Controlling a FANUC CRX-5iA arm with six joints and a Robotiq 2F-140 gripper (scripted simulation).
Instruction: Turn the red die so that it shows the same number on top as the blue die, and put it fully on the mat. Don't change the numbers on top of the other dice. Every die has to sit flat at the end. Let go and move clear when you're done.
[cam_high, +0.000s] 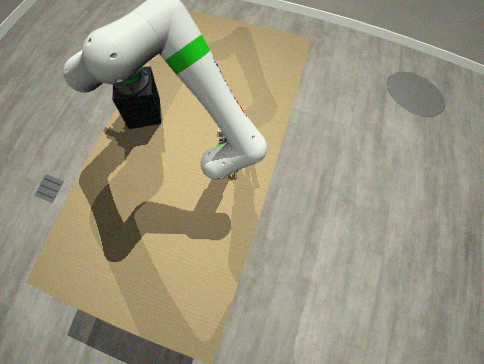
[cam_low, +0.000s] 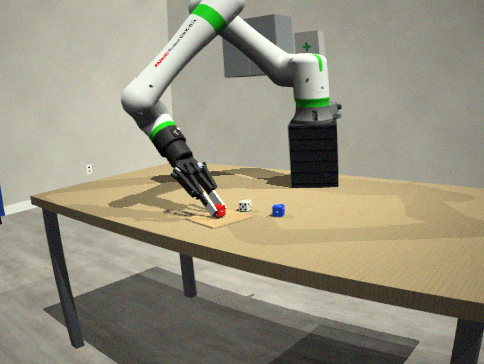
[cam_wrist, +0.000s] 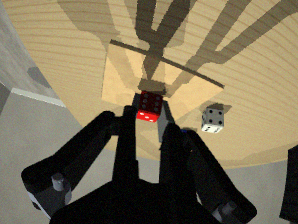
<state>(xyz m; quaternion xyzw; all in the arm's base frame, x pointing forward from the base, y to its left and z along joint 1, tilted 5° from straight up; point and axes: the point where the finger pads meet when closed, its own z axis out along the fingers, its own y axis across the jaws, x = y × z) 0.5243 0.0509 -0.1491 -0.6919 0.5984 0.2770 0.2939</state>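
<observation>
The red die lies 2 cm to the left of my hand and 2 cm below it. Also, from my hand: blue die: 12 cm behind, 14 cm to the left, 3 cm below; then tan mat: 2 cm to the left, 4 cm below; then white die: 11 cm behind, 2 cm to the left, 3 cm below.
</observation>
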